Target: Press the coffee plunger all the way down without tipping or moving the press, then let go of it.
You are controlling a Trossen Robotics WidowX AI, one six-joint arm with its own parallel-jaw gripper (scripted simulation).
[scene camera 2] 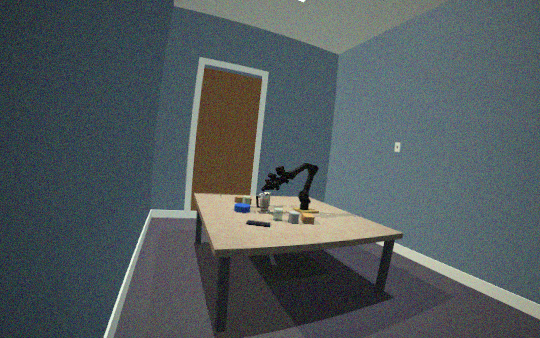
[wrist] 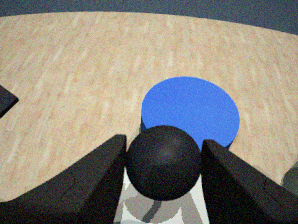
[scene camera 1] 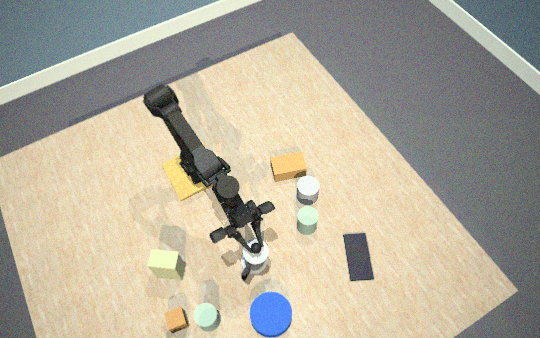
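My gripper (scene camera 1: 257,249) (wrist: 164,147) is visible. An orange block (scene camera 1: 288,166) is present; in the wrist view it is out of frame. A yellow-green block (scene camera 1: 164,264) is present as well; the wrist view has it out of frame. Also visible: a coffee press (scene camera 1: 254,263), a flat slab (scene camera 1: 356,245) and a blue disc (wrist: 201,109).
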